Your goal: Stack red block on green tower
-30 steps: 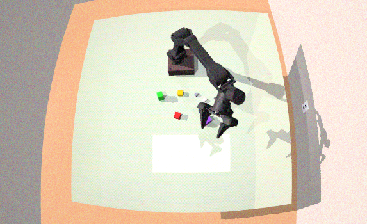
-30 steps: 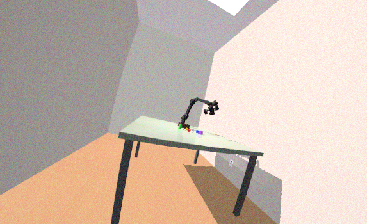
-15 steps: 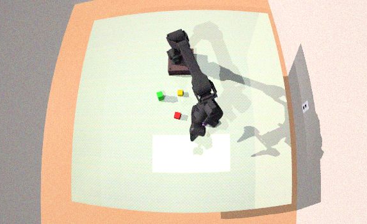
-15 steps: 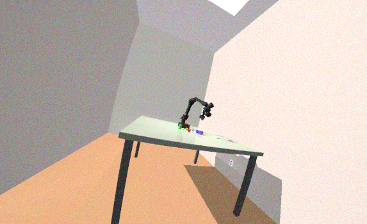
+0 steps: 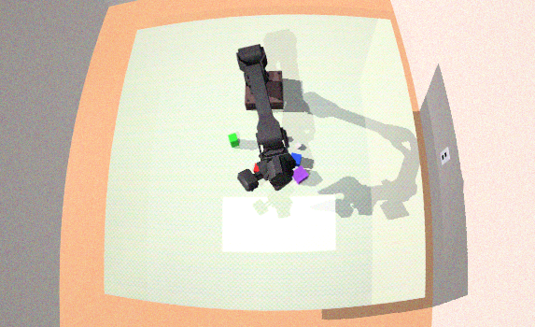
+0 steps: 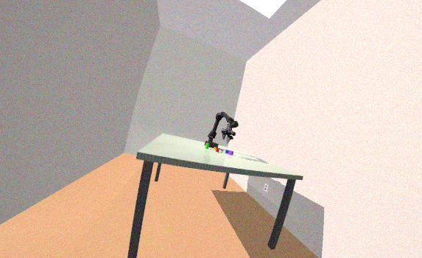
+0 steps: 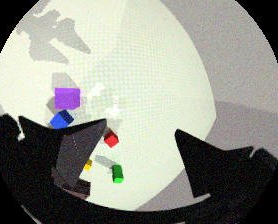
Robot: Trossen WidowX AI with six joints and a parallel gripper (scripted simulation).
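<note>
Right now the red block is 120 mm below my gripper tip, 90 mm behind it and 10 mm to the right of it. Round my gripper tip: blue block: 120 mm to the left, 110 mm below, 100 mm behind; then yellow block: 210 mm behind, 120 mm below, 20 mm to the left; then purple block: 130 mm to the left, 110 mm below, 40 mm behind.
</note>
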